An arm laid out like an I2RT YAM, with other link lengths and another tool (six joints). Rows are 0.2 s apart.
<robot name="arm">
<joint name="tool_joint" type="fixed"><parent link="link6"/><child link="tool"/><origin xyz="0.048 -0.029 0.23" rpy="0 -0.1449 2.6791"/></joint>
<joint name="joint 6" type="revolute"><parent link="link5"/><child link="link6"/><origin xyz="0.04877 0 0.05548" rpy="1.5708 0 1.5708"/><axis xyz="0 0 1"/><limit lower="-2.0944" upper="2.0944"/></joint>
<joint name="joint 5" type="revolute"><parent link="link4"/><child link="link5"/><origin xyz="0.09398 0.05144 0.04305" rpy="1.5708 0 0"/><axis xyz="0 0 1"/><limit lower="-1.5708" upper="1.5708"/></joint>
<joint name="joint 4" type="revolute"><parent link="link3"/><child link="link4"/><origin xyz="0.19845 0.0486 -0.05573" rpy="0 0 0"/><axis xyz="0 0 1"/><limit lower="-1.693" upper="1.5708"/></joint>
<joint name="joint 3" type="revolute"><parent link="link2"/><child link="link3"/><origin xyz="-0.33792 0 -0.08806" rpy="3.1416 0 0"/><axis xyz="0 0 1"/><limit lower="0" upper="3.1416"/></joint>
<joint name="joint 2" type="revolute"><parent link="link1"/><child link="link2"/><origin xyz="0.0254 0.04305 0.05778" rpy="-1.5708 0 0"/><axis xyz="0 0 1"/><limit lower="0" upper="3.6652"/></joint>
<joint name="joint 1" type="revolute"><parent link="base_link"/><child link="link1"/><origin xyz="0 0 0.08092" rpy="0 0 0"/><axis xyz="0 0 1"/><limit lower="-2.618" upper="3.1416"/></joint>
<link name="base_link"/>
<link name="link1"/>
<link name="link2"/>
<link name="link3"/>
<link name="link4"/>
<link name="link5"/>
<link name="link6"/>
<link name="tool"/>
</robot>
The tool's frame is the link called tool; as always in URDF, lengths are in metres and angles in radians.
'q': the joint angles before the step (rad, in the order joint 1, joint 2, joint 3, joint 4, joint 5, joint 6). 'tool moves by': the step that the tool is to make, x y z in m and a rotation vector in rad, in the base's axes. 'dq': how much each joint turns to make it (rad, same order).
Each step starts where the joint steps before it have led.
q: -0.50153 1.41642 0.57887 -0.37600 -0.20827 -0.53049
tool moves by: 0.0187 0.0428 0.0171 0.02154 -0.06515 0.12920
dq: 0.09684 -0.06814 -0.00567 -0.01632 -0.05646 -0.01266
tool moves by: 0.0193 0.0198 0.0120 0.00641 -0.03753 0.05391
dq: 0.07665 -0.00918 0.01992 0.01156 -0.00836 0.02978
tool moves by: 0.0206 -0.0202 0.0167 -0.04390 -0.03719 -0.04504
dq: 0.01010 0.01342 0.04826 0.02334 0.05168 0.03659
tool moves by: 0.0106 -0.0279 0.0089 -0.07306 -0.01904 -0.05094
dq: -0.00068 0.01606 0.01507 0.04413 0.08006 0.01199
